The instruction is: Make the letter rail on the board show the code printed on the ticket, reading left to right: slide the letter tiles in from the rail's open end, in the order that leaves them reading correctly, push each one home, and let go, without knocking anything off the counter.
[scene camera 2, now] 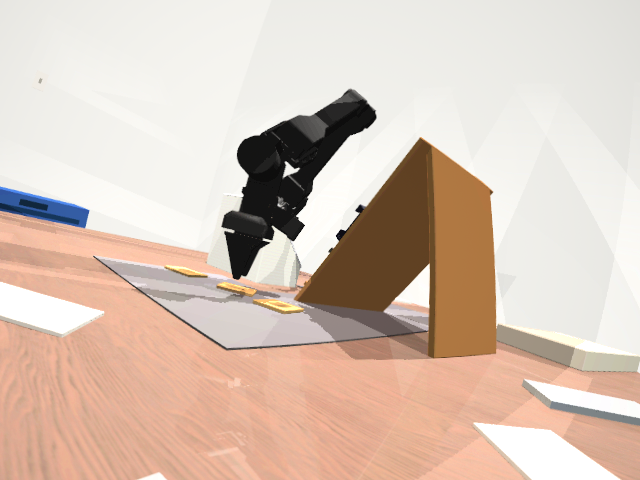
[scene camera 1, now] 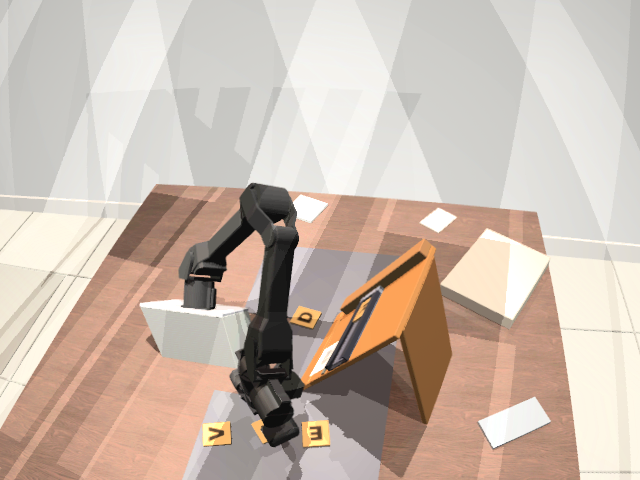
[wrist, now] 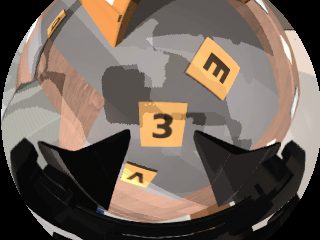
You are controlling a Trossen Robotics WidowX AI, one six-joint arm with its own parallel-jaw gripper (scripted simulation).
Scene:
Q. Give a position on a grey mat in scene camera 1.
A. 355,401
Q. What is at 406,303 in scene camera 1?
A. A sloped orange board.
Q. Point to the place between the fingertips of my gripper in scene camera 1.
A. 268,423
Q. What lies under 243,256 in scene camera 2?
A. My gripper.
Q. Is my gripper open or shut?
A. Open.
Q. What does my gripper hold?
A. Nothing.

